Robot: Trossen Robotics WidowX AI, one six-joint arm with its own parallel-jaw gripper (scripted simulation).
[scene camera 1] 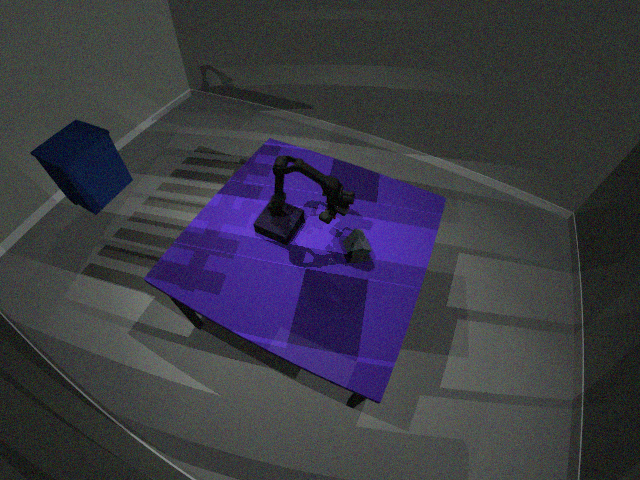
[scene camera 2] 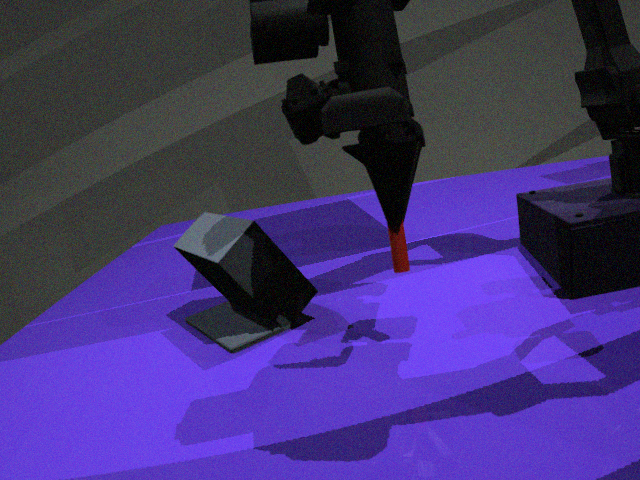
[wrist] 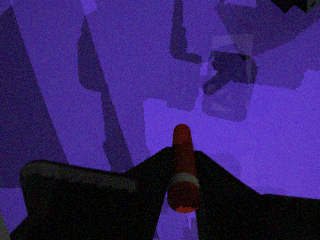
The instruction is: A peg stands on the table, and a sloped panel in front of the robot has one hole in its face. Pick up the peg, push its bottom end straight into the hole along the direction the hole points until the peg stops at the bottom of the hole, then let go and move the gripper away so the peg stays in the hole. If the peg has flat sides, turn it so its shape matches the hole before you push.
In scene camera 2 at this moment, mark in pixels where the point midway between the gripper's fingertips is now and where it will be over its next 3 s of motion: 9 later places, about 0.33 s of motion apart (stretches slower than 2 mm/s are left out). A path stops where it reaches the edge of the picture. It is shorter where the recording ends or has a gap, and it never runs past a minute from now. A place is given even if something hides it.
My gripper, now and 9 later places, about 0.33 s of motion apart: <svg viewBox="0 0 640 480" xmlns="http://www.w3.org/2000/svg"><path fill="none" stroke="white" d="M396 225L388 226L381 226L373 226L365 224L359 223L353 220L347 218L341 215L337 211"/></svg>
